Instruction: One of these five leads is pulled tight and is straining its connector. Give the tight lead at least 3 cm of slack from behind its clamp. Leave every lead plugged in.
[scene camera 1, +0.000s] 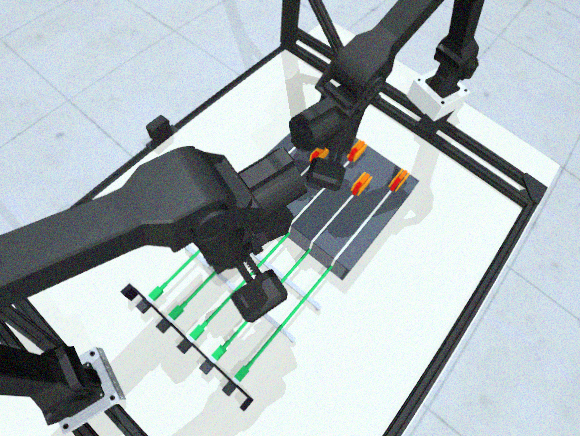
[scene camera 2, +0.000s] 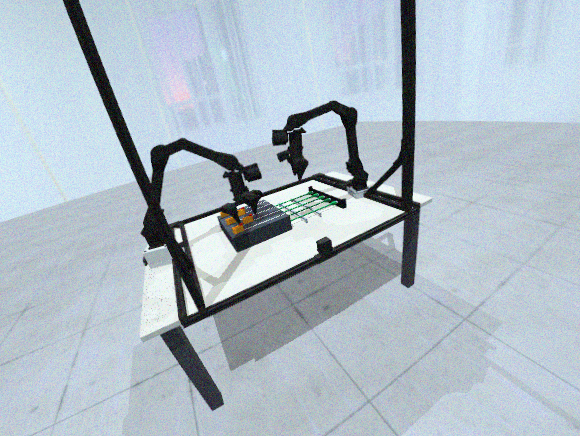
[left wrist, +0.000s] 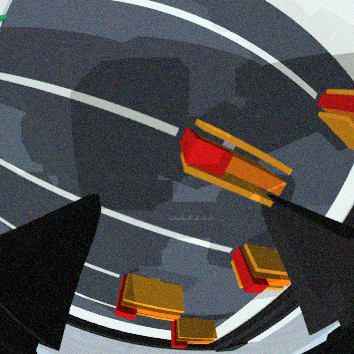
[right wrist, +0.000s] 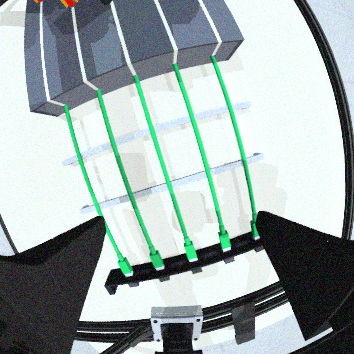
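Where they show: left gripper, fingertip midpoint: (left wrist: 184, 203); right gripper, fingertip midpoint: (scene camera 1: 239, 265) (scene camera 2: 297, 177) (right wrist: 182, 222); left arm's base at its link origin: (scene camera 1: 442, 85) (scene camera 2: 158, 243); right arm's base at its link origin: (scene camera 1: 79, 389) (scene camera 2: 360, 188) (right wrist: 176, 330).
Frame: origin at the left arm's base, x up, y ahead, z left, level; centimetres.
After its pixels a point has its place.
Several green-and-white leads (scene camera 1: 300, 305) {x -5.0, y 57.3, z 23.7 cm} (right wrist: 154, 137) {x -5.0, y 59.3, z 13.2 cm} run from a dark block (scene camera 1: 350, 220) {x -1.0, y 41.0, z 16.1 cm} (right wrist: 95, 50) {x -1.0, y 48.9, z 6.6 cm} (left wrist: 130, 165) {x -1.0, y 40.9, z 4.5 cm} to a black connector bar (scene camera 1: 247, 401) {x -3.2, y 73.6, z 32.2 cm} (right wrist: 172, 262) {x -5.7, y 77.8, z 15.3 cm}. Their green plugs appear seated. Each lead has an orange-and-red clamp on the block. My left gripper (left wrist: 184, 203) {x -1.0, y 37.6, z 4.5 cm} (scene camera 2: 246, 216) {x -1.0, y 37.6, z 4.5 cm} is open and empty above the block; one clamp (left wrist: 207, 155) {x 2.0, y 39.4, z 1.7 cm} shows just beyond its fingers, its rear end near the right-hand fingertip. My right gripper (right wrist: 182, 222) {x 8.5, y 64.3, z 15.6 cm} (scene camera 2: 300, 177) {x 8.5, y 64.3, z 15.6 cm} is open and empty, high above the plug ends. I cannot tell which lead is tight.
Two pale rails (right wrist: 175, 126) {x -5.6, y 57.8, z 15.9 cm} cross under the green leads between the block and the bar. Other clamps (left wrist: 260, 267) {x 1.2, y 32.4, z 4.2 cm} (left wrist: 152, 295) {x 0.5, y 35.2, z 10.5 cm} stand close together at the bottom of the left wrist view, and another clamp (left wrist: 340, 102) {x 0.7, y 35.6, z -4.8 cm} is at its right edge. A black frame surrounds the table.
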